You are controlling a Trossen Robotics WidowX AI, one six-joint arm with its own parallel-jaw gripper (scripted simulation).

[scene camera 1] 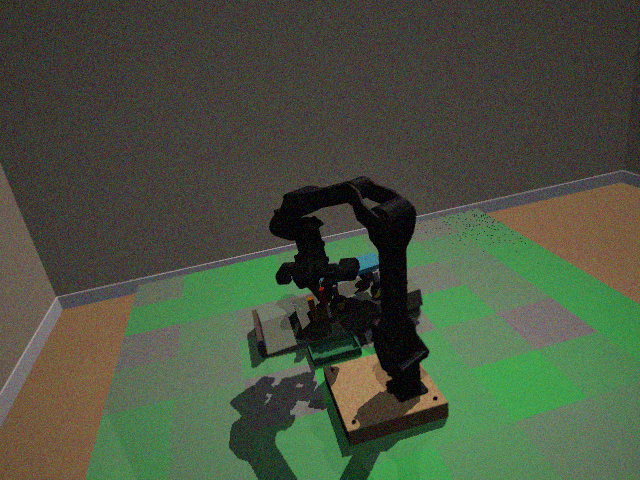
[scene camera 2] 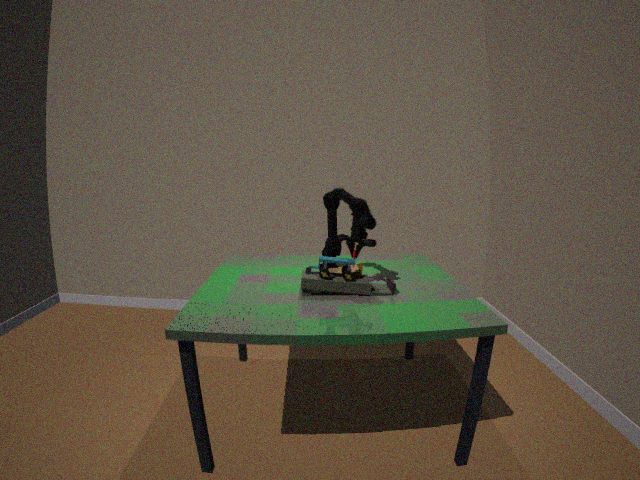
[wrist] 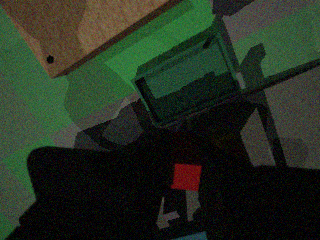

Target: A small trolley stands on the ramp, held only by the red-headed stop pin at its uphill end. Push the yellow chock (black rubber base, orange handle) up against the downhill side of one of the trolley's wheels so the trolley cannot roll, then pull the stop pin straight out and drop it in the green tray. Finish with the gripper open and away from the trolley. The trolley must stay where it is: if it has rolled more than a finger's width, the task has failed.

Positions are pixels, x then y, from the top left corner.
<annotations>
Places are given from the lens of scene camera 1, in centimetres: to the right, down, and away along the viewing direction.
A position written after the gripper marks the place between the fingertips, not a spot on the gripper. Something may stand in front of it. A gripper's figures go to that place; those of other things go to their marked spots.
gripper (scene camera 1: 325,301): 1, 14, 109
trolley (scene camera 1: 369,263): 13, 6, 118
</annotations>
